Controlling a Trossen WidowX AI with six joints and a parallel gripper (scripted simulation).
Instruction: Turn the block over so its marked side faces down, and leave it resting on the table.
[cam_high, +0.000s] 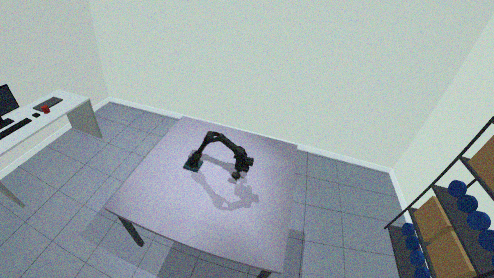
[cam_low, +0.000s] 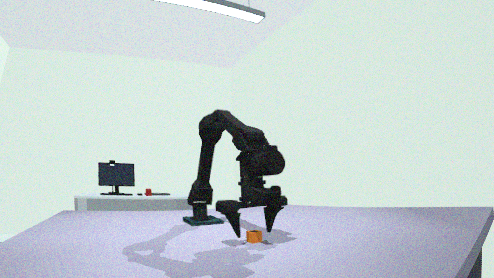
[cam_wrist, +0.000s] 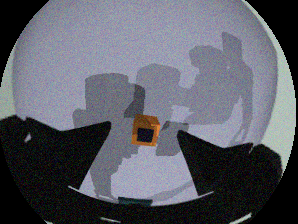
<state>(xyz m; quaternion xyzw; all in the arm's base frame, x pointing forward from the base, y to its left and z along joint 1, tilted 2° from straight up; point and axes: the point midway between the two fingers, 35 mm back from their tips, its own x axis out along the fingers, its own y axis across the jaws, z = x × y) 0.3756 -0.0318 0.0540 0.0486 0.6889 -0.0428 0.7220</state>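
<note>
Now: the orange block right at my gripper tip.
</note>
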